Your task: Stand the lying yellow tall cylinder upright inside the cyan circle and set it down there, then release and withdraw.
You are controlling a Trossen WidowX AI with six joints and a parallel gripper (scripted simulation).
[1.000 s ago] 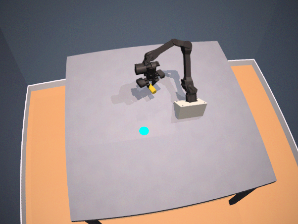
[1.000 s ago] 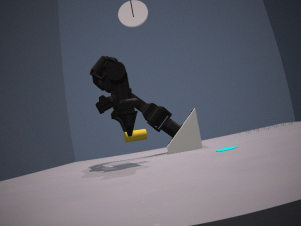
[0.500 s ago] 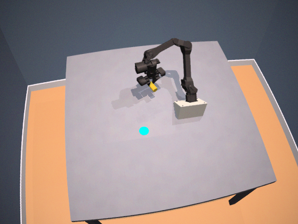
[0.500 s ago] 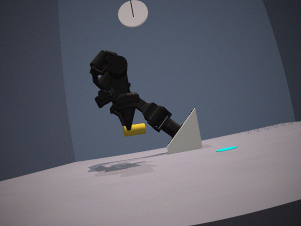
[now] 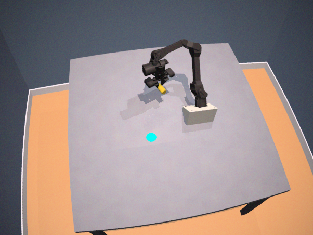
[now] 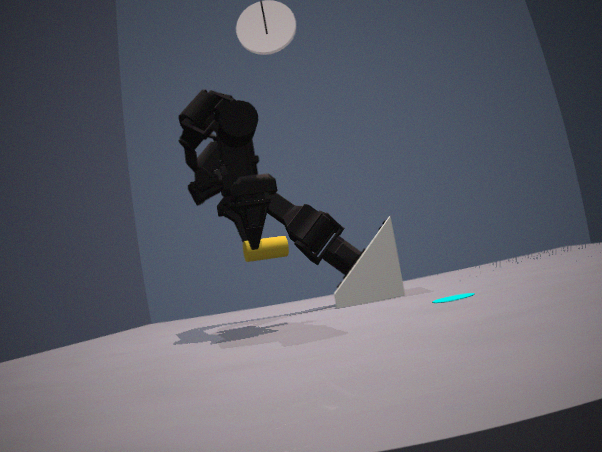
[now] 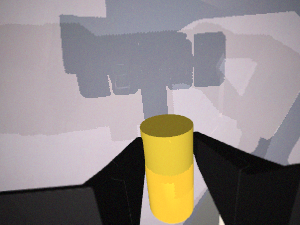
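The cyan circle is 260 mm to the left of my gripper tip, 140 mm ahead of it and 120 mm below it. Also, from my gripper tip: yellow tall cylinder (20 mm to the left, 10 mm behind).
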